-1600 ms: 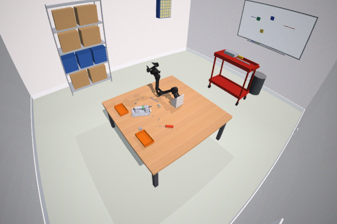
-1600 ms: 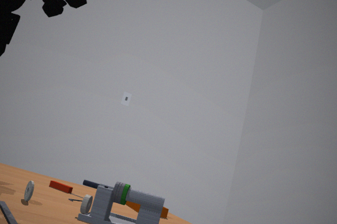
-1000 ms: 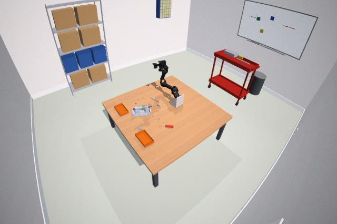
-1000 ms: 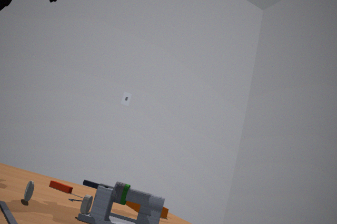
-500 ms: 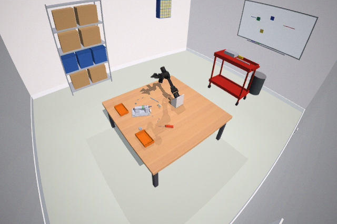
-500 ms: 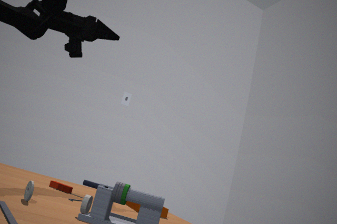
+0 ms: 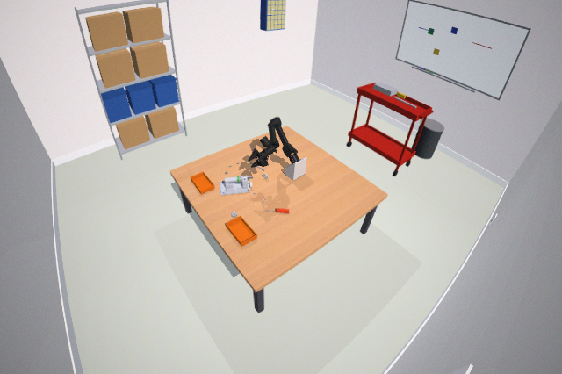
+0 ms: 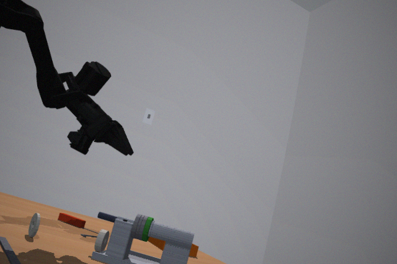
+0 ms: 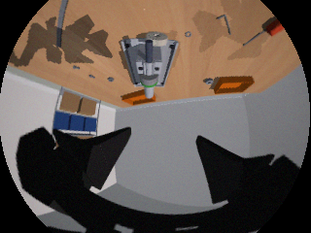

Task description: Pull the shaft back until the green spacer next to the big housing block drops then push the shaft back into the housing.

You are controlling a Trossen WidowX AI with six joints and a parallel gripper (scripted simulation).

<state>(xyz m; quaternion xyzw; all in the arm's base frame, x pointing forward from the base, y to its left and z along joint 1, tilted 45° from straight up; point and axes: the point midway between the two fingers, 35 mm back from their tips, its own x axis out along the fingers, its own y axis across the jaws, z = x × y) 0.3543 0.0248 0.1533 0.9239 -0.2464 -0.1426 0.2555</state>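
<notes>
My gripper tip is now 15 cm above the dark shaft, 4 cm to the left of it and 3 cm short of it. The rest, counted from my gripper tip: green spacer: 15 cm below, 7 cm ahead, 6 cm to the right.
</notes>
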